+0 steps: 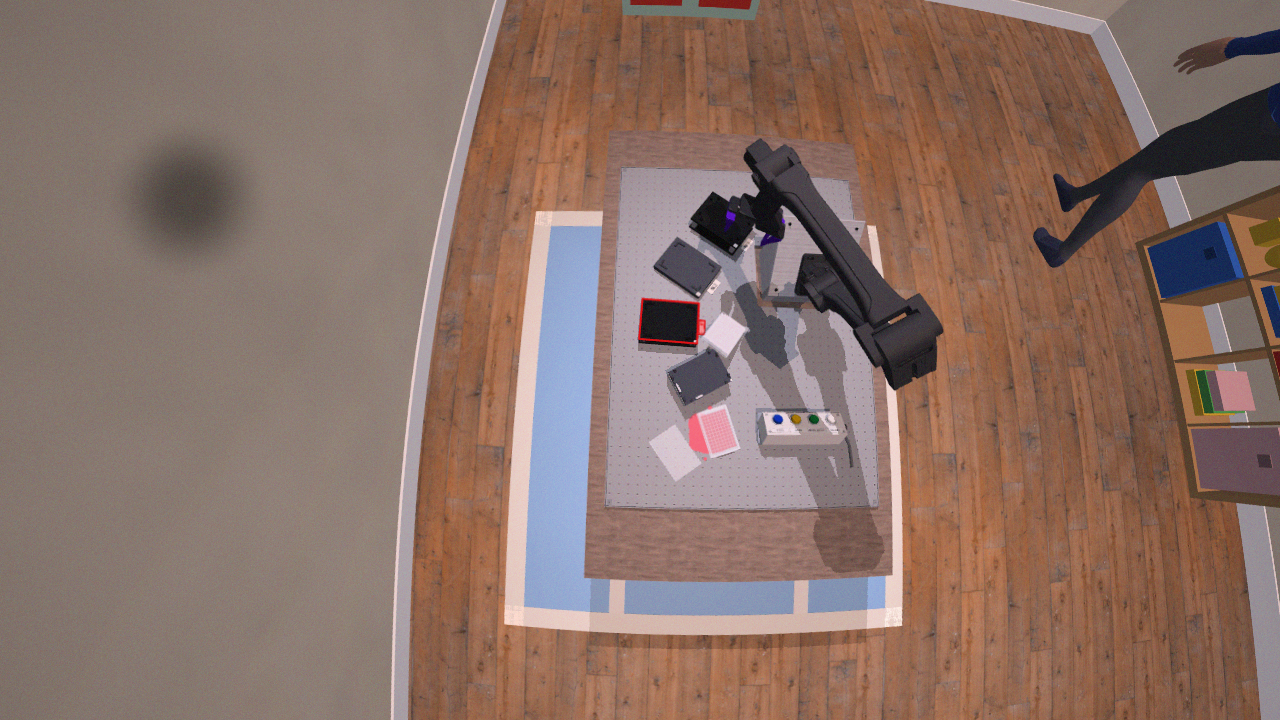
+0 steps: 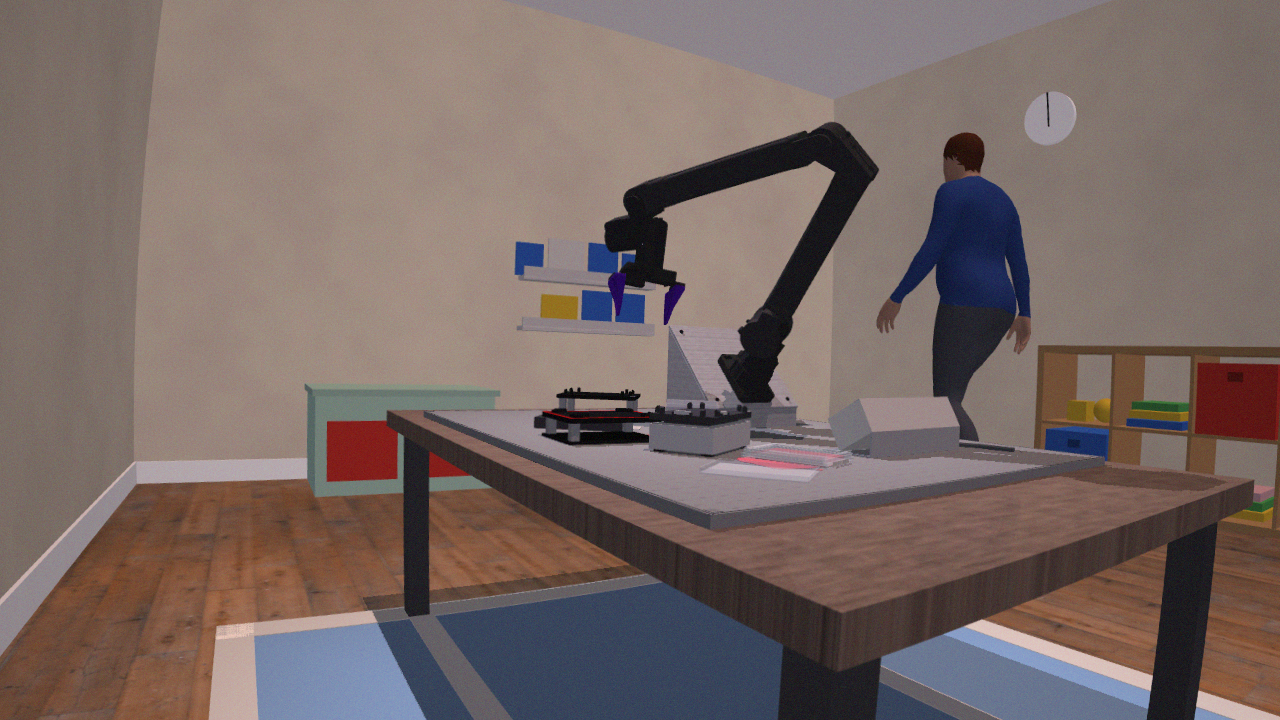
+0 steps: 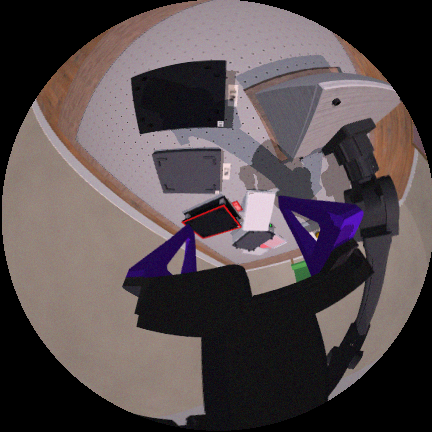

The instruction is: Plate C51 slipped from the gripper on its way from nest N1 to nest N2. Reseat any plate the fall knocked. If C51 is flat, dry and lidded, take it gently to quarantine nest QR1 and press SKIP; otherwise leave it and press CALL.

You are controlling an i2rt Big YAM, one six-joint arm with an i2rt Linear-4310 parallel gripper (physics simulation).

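Frame: origin at the arm's base, x ahead, y left, z up, level; metres.
Seen in the pictures: gripper, fingertip midpoint: (image 1: 743,237) (image 2: 641,319) (image 3: 233,214); arm's base, origin of the base link: (image 1: 812,274) (image 2: 744,380) (image 3: 345,133).
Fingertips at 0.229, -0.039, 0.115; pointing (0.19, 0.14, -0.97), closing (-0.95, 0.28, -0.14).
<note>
Pixels of each thing's top centre, then the offset from my fingertips to it, as dx, dy, dz. "pt": a spot on its surface instead.
- nest N1, middle of its top: (image 3: 172,95) (image 2: 599,389) (image 1: 725,216) +0.008, -0.149, -0.143
- Grey nest N2, middle of its top: (image 2: 584,412) (image 3: 186,175) (image 1: 688,264) +0.116, -0.006, -0.179
- Red-rimmed nest QR1, middle of its top: (image 2: 603,410) (image 1: 669,320) (image 3: 210,225) +0.172, +0.170, -0.159
- plate with pink wells, middle of its top: (image 2: 797,449) (image 1: 719,431) (image 3: 273,242) +0.034, +0.470, -0.191
- pink patch, surface spot: (image 1: 696,436) pt +0.093, +0.484, -0.204
- pale lid-like sheet, middle of its top: (image 2: 761,466) (image 1: 675,452) (image 3: 254,251) +0.151, +0.529, -0.197
- button box, middle of its top: (image 2: 897,396) (image 1: 808,428) (image 3: 324,238) -0.188, +0.462, -0.121
- dark grey-topped unit, surface spot: (image 2: 698,436) pt +0.139, +0.384, -0.178
My gripper (image 1: 753,229) (image 2: 642,317) (image 3: 233,214) is open and empty, high above the board near nest N1 (image 1: 718,222) (image 3: 180,100), which is black. Grey nest N2 (image 1: 687,266) (image 3: 190,171) lies beside it. Red-rimmed nest QR1 (image 1: 669,320) (image 3: 215,222) follows. A plate with pink wells (image 1: 717,431) (image 2: 805,454) lies on the board by a pink patch (image 1: 696,436); a pale lid-like sheet (image 1: 674,452) (image 2: 759,471) lies apart beside it. A white slab (image 1: 725,334) (image 3: 259,211) lies askew near QR1. Plate labels are unreadable. The button box (image 1: 801,429) (image 2: 904,428) has several coloured buttons.
A dark grey-topped unit (image 1: 699,376) (image 2: 698,436) (image 3: 254,240) stands between QR1 and the pink plate. A sloping panel stand (image 1: 787,266) (image 2: 698,371) (image 3: 295,110) rises beside N1, near the arm's base. A person (image 2: 971,241) stands beyond the table.
</note>
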